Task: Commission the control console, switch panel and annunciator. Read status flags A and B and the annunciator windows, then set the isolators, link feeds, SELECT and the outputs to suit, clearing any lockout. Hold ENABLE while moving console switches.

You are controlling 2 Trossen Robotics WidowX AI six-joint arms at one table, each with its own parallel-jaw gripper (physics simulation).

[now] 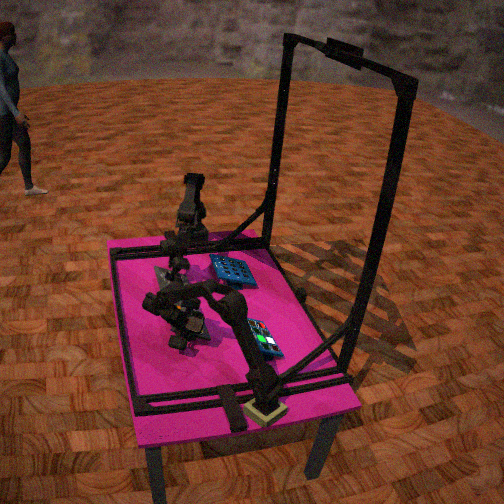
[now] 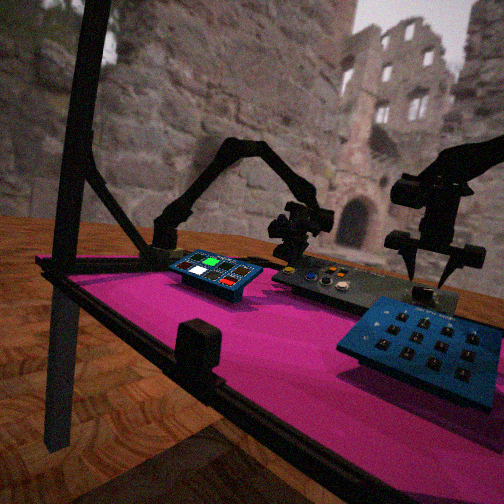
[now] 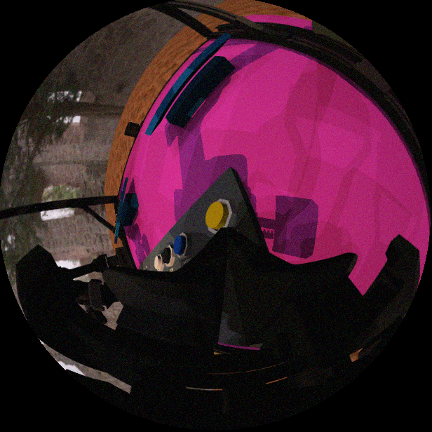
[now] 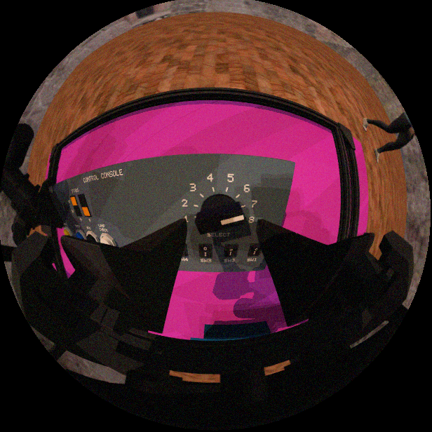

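The grey control console (image 2: 372, 289) (image 3: 192, 225) (image 4: 153, 189) lies on the pink table between the blue annunciator (image 2: 216, 272) (image 1: 263, 338) and the blue switch panel (image 2: 425, 345) (image 1: 233, 270). My left gripper (image 2: 291, 256) (image 3: 225, 232) is shut, with its tips down on the console's end beside the yellow button (image 3: 217, 214). My right gripper (image 2: 430, 281) (image 4: 222, 224) is open and hangs just above the black SELECT knob (image 2: 423, 294) (image 4: 219, 211), a finger on each side and clear of it. The knob's white pointer lies near 8. Two orange status flags (image 4: 79, 205) show. The annunciator has green (image 2: 211, 261), white (image 2: 198, 270) and red (image 2: 228, 281) windows lit.
A row of small switches (image 4: 229, 252) sits below the knob. A black frame rail with a clamp block (image 2: 197, 345) runs along the table (image 1: 165, 360) edge, and a tall gantry post (image 1: 385, 210) stands beside it. A person (image 1: 11, 100) walks on the floor far off.
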